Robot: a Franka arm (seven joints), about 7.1 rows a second.
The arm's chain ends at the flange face. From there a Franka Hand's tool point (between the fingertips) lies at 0.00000 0.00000 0.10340 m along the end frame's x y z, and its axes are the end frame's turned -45 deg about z.
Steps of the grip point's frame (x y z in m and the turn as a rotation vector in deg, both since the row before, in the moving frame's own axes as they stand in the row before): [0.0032 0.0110 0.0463 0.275 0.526 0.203]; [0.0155 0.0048 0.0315 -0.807 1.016 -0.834]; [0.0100 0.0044 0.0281 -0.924 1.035 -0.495]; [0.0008 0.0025 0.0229 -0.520 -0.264 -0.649]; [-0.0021 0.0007 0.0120 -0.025 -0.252 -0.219]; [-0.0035 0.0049 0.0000 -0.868 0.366 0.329]
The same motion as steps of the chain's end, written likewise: [0.0097 0.0065 0.0463 0.566 0.177 0.203]; [0.0120 -0.0073 0.0315 0.148 1.289 -0.834]; [0.0077 -0.0038 0.0281 0.078 1.385 -0.495]; [0.0020 0.0002 0.0229 -0.554 0.181 -0.649]; [-0.0007 0.0016 0.0120 -0.196 -0.161 -0.219]; [-0.0006 0.0053 0.0000 -0.355 0.873 0.329]
